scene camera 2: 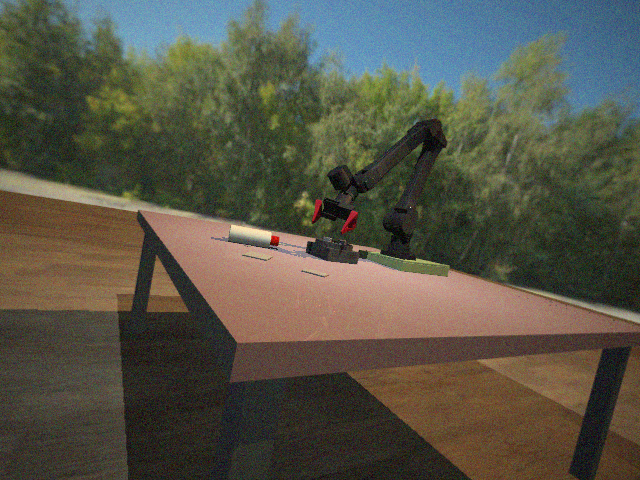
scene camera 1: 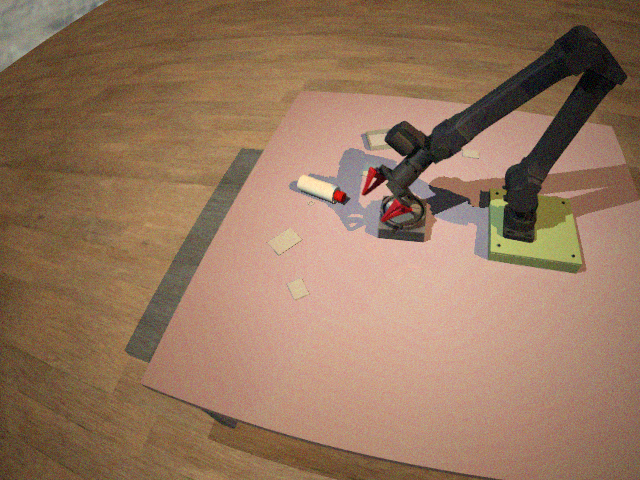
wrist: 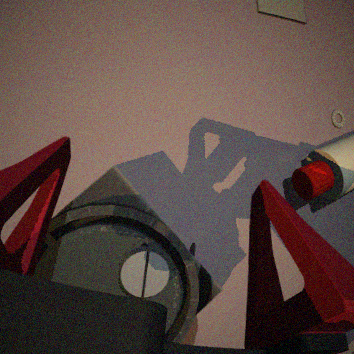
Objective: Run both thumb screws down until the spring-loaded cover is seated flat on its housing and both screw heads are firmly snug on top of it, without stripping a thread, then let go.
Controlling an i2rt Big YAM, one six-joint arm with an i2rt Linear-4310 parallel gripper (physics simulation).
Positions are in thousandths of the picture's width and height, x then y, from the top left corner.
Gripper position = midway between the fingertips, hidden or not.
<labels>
my gripper: scene camera 2 510, 474; scene camera 1 582, 432; wrist 470, 473
white tube with red cap: scene camera 2 373, 489; scene camera 1 498, 393; wrist 905, 496
</labels>
